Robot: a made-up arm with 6 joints.
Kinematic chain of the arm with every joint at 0, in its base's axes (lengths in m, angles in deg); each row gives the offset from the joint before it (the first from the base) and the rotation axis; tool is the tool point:
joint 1: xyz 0 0 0.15 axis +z
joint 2: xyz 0 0 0 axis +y
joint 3: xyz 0 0 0.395 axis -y
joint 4: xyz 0 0 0 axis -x
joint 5: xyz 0.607 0 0 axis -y
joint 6: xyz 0 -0.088 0 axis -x
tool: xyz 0 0 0
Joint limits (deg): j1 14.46..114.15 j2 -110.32..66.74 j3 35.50..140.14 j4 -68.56..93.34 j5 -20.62..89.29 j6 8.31..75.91
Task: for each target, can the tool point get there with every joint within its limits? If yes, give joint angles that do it. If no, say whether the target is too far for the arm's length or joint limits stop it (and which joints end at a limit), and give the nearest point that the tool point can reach.
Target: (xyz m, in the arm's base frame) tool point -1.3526 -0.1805 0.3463
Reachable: no: too far | nearest point -0.9676 -0.2442 0.2946 | short by 0.394 m
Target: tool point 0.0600 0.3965 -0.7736
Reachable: no: joint limits stop it (at a limit: joint 1, joint 2, joint 3, joint 4) | nearest point -0.4764 -0.1176 -0.5886 | short by 0.766 m
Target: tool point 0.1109 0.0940 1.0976
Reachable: yes | joints 77.25 -15.09 52.83 6.44 2.22 31.07
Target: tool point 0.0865 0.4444 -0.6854
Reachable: no: joint limits stop it (at a limit: joint 2, joint 3, joint 4) | nearest point 0.1605 0.8245 -0.0789 | short by 0.720 m
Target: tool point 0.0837 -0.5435 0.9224
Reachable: yes | joints 95.20 -10.48 123.07 67.24 55.04 30.47
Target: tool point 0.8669 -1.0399 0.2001
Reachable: no: too far | nearest point 0.4899 -0.8776 0.1885 | short by 0.411 m
